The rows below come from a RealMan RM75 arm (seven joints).
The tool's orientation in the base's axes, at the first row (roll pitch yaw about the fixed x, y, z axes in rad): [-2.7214, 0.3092, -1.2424]
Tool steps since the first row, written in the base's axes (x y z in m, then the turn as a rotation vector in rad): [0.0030, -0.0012, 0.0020, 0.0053, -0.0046, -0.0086]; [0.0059, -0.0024, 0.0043, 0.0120, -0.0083, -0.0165]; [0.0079, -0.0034, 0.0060, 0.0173, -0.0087, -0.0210]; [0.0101, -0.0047, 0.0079, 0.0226, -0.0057, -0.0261]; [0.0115, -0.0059, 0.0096, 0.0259, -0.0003, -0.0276]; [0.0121, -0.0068, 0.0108, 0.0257, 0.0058, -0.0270]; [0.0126, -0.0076, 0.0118, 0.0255, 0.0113, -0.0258]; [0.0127, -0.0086, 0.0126, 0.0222, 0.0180, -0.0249]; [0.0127, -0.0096, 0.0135, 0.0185, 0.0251, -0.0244]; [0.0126, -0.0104, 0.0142, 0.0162, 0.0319, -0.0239]
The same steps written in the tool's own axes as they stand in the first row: [0.0014, -0.0033, -0.0013, 0.0084, -0.0006, 0.0072]; [0.0027, -0.0066, -0.0029, 0.0162, -0.0030, 0.0146]; [0.0037, -0.0089, -0.0042, 0.0195, -0.0059, 0.0200]; [0.0049, -0.0114, -0.0057, 0.0200, -0.0093, 0.0272]; [0.0059, -0.0131, -0.0073, 0.0166, -0.0126, 0.0316]; [0.0066, -0.0139, -0.0085, 0.0109, -0.0138, 0.0334]; [0.0071, -0.0146, -0.0095, 0.0055, -0.0150, 0.0345]; [0.0078, -0.0149, -0.0106, -0.0018, -0.0136, 0.0353]; [0.0084, -0.0150, -0.0118, -0.0095, -0.0117, 0.0366]; [0.0089, -0.0151, -0.0127, -0.0165, -0.0110, 0.0382]
